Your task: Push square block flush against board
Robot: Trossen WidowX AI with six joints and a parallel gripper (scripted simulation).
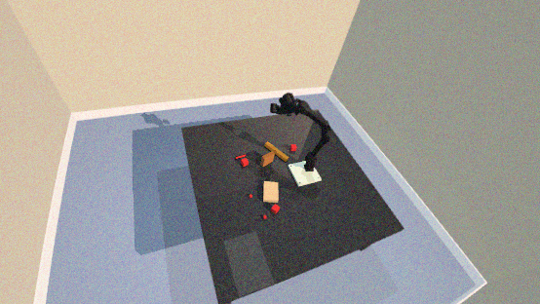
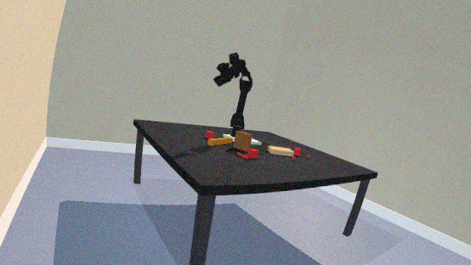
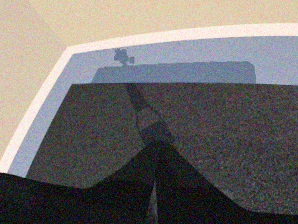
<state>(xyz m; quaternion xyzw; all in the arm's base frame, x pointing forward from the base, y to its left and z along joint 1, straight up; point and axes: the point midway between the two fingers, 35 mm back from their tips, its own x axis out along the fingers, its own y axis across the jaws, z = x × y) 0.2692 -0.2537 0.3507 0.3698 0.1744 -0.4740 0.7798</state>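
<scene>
Right now the orange square block is 300 mm below my gripper tip, 200 mm to the left of it and 30 mm ahead of it. Round my gripper tip: tan board: 450 mm to the left, 330 mm below, 50 mm ahead; narrow orange board: 330 mm below, 100 mm to the left, 70 mm behind.
</scene>
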